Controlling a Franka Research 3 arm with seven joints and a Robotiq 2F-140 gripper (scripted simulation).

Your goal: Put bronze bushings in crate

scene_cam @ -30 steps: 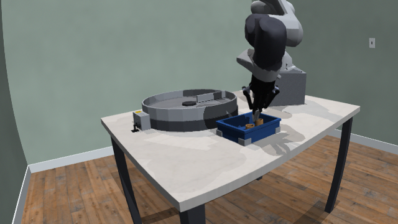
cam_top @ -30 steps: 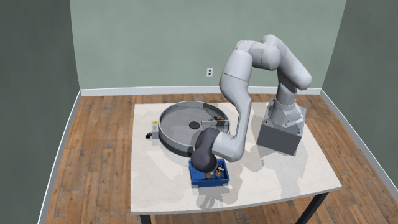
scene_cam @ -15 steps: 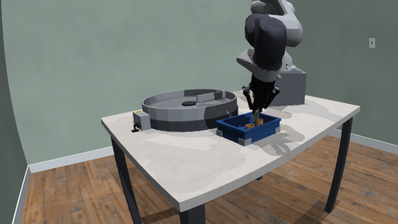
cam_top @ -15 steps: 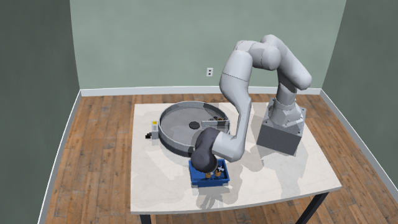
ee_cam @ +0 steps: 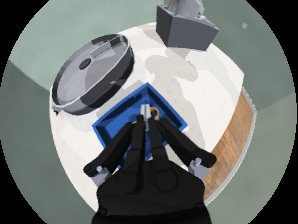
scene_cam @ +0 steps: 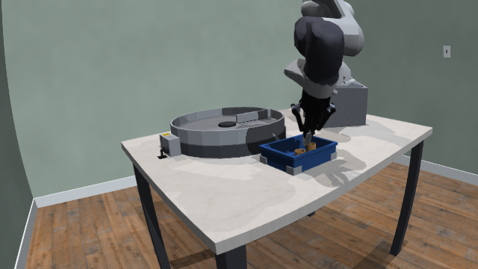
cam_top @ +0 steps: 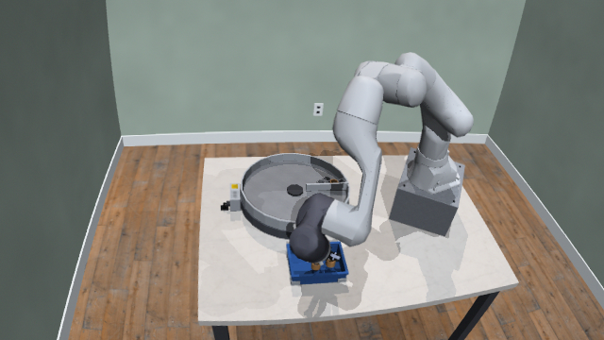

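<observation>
Right now my hand is 30 mm short of the blue crate and 40 mm above it.
</observation>
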